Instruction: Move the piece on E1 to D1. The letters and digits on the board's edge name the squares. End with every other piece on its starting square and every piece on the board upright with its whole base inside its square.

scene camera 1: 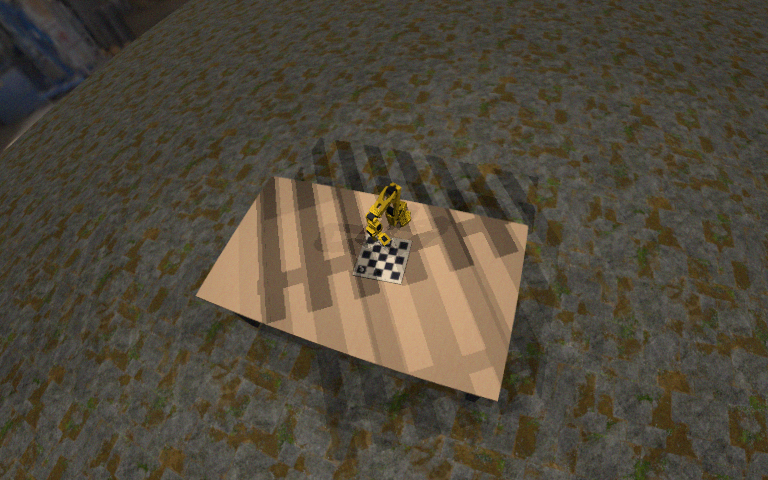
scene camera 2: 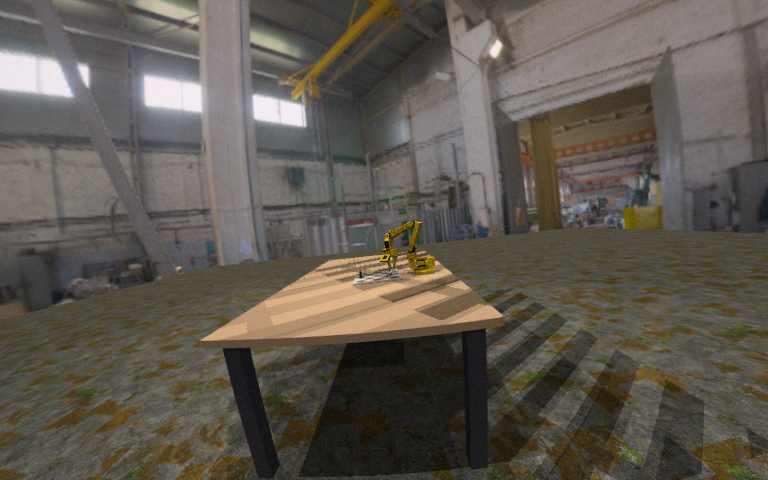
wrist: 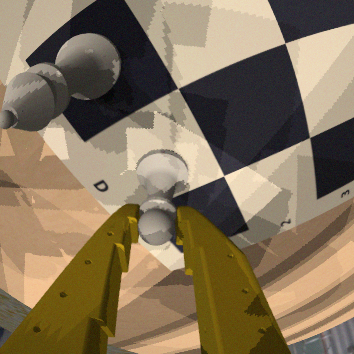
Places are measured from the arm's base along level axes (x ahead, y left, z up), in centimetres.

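Where they show: hand, its tool point: [scene camera 1: 378,237] [scene camera 2: 393,267] [wrist: 138,218]; arm's base, origin of its link: [scene camera 1: 398,221] [scene camera 2: 420,272].
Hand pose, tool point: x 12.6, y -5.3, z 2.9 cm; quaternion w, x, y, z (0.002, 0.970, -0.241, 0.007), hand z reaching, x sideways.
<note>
Each offset is from my tool point to the top centre of the thing. "spot": to the spot under its first point. Level surfaces: height alone.
The light grey pawn @(dy -0.1, dx +0.6, dz +1.0 cm) [wrist: 158,225] has its head between the jaws in the wrist view. Its round base shows over the light square D1, near the E1 side. I cannot tell whether the base touches the board @(dy +4.8, dx +8.0, dz -2.3 cm) [wrist: 200,65] [scene camera 1: 390,267] [scene camera 2: 368,279]. The dark corner square E1 @(spot: dy -2.7, dx +2.0, dz -2.3 cm) [wrist: 215,205] bears no piece in its visible part. My gripper [wrist: 157,215] [scene camera 2: 394,264] is shut on the pawn, one jaw on each side of its head. The arm mostly hides the gripper and pawn in scene camera 1.
A light grey bishop-like piece @(spot: dy +4.5, dx +0.7, dz +0.9 cm) [wrist: 50,82] stands on dark C1, beside D1. A dark piece [scene camera 1: 361,269] [scene camera 2: 360,273] stands on a corner square away from the arm. The board lies on the wooden table @(dz -2.9 cm) [scene camera 1: 441,350] [scene camera 2: 317,328], in front of the arm's base [scene camera 1: 402,213] [scene camera 2: 423,264].
</note>
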